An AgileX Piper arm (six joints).
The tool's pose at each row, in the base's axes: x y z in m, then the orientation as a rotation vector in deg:
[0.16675, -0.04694, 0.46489, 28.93, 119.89, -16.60]
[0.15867, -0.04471, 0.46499, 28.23, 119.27, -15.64]
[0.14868, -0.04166, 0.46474, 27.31, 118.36, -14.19]
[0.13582, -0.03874, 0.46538, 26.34, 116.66, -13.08]
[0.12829, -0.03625, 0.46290, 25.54, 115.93, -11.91]
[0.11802, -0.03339, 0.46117, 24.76, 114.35, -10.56]
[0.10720, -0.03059, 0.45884, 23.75, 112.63, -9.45]
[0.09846, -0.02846, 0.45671, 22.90, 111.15, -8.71]
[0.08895, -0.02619, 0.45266, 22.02, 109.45, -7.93]
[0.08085, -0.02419, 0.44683, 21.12, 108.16, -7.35]
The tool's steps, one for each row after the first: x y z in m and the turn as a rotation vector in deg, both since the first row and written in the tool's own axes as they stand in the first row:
[0.00434, -0.00174, -0.00696, -1.00, -0.67, 0.06]
[0.01009, -0.00364, -0.01547, -2.47, -1.61, 0.22]
[0.01644, -0.00697, -0.02656, -3.75, -3.35, 0.42]
[0.02275, -0.00821, -0.03182, -4.97, -4.10, 0.51]
[0.02983, -0.01039, -0.03967, -6.36, -5.63, 0.90]
[0.03768, -0.01286, -0.04759, -7.70, -7.37, 1.07]
[0.04419, -0.01498, -0.05380, -8.69, -8.88, 1.14]
[0.05272, -0.01731, -0.05961, -9.74, -10.60, 1.26]
[0.06202, -0.01921, -0.06331, -10.63, -11.96, 1.18]

